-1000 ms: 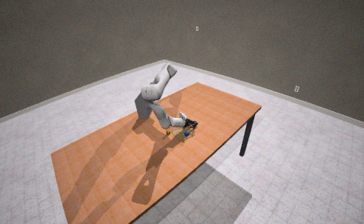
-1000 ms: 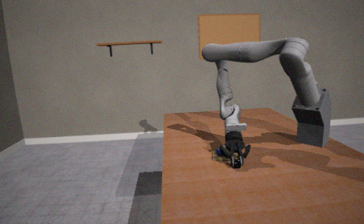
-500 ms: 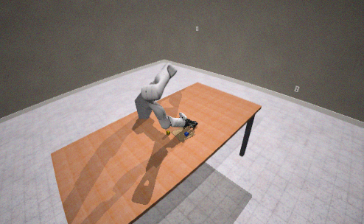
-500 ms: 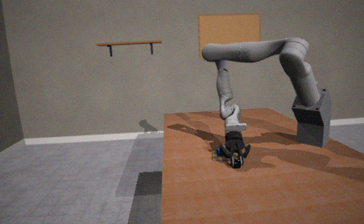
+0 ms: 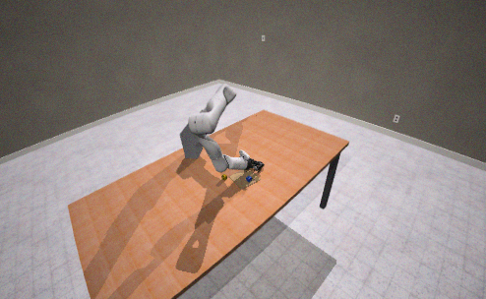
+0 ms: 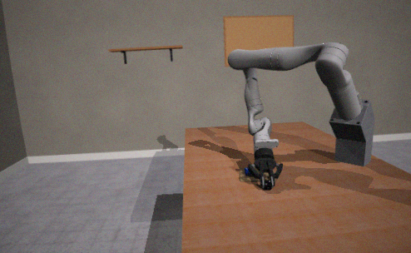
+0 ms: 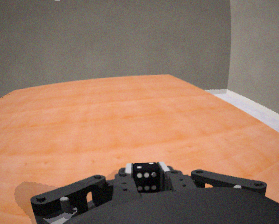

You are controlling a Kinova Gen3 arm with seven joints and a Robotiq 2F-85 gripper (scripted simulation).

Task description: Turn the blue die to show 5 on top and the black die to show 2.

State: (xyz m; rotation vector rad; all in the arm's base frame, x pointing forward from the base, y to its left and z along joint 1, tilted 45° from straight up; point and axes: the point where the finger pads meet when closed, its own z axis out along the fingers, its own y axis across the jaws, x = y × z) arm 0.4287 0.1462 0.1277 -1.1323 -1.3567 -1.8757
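My gripper is now 10 mm to the right of the black die and 10 mm above it. From my hand the other things lie so: blue die: 50 mm ahead, 130 mm to the right, 10 mm below; yellow die: 60 mm behind, 230 mm to the right, 10 mm below; tan mat: 20 mm ahead, 140 mm to the right, 20 mm below.
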